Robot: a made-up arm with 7 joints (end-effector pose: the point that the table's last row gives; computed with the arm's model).
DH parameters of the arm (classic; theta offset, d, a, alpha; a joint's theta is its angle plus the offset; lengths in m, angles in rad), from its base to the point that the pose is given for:
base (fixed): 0 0 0 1.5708
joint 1: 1.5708 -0.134 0 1.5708
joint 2: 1.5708 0 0 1.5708
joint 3: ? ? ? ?
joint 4: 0 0 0 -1.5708
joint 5: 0 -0.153 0 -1.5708
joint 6: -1.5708 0 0 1.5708
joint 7: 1.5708 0 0 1.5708
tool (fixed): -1.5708 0 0 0
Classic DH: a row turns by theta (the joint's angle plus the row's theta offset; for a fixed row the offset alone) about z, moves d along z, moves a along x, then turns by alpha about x.
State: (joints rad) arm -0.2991 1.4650 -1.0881 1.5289 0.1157 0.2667 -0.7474
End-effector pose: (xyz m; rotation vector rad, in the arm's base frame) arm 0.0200 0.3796 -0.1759 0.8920 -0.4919 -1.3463
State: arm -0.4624 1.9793 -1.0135 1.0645 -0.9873 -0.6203 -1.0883
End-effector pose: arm 0.0752 0.4812 -0.0078 0.1812 -0.5481 -2.4803
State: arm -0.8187 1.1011 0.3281 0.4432 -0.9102 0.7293 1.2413
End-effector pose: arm -0.0738 0.4942 -0.1541 0.3641 1.3464 0.0052
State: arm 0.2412 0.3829 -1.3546 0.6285 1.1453 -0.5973 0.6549
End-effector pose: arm 0.1105 0.1940 -0.3684 -0.8624 -0.8970 -0.5217
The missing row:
joint 3: 1.5708 -0.255 0 1.5708
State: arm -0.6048 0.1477 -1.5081 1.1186 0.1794 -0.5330 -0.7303
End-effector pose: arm -0.1854 0.0455 -0.2834 -0.6189 -0.7681 -0.3215
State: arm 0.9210 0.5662 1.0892 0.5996 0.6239 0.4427 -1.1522
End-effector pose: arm 0.2477 0.4031 -0.1380 0.1916 -0.3963 2.0757
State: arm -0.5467 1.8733 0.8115 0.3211 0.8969 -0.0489 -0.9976
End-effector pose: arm 0.1078 0.5056 0.1131 2.1738 -1.2195 1.1305
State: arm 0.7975 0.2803 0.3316 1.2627 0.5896 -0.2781 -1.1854
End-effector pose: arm 0.2942 0.2630 -0.0945 0.3517 -1.6285 1.9748
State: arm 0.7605 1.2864 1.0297 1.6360 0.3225 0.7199 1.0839
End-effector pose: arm 0.0178 0.4059 0.0954 0.5855 -2.1056 -0.3948
